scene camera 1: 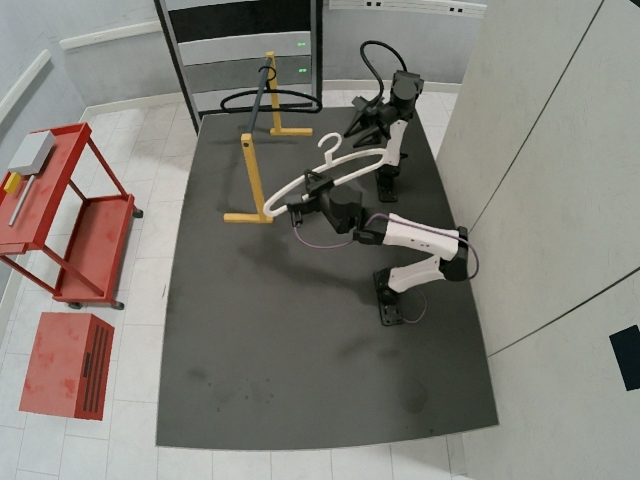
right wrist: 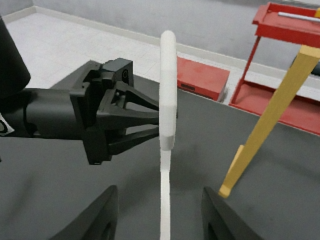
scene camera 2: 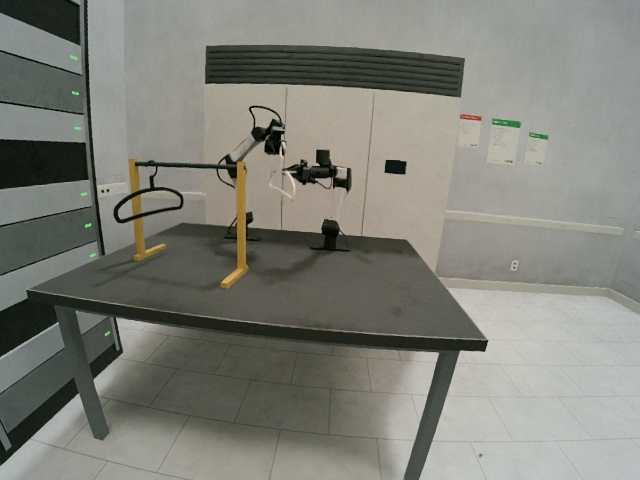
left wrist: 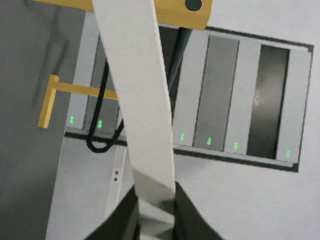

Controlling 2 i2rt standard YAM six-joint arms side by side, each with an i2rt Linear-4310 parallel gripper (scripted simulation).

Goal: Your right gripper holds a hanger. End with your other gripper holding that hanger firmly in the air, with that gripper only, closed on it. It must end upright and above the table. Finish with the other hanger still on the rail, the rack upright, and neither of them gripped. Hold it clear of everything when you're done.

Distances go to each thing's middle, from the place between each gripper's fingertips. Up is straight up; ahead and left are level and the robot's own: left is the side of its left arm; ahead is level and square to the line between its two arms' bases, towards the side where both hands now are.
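From my right hand (scene camera 1: 348, 141), the white hanger (scene camera 1: 329, 163) is 5 cm ahead, 3 cm to the left and 6 cm below. My left hand (scene camera 1: 306, 172) is 60 mm past the hanger, 30 mm to the left of it and 10 mm below it.
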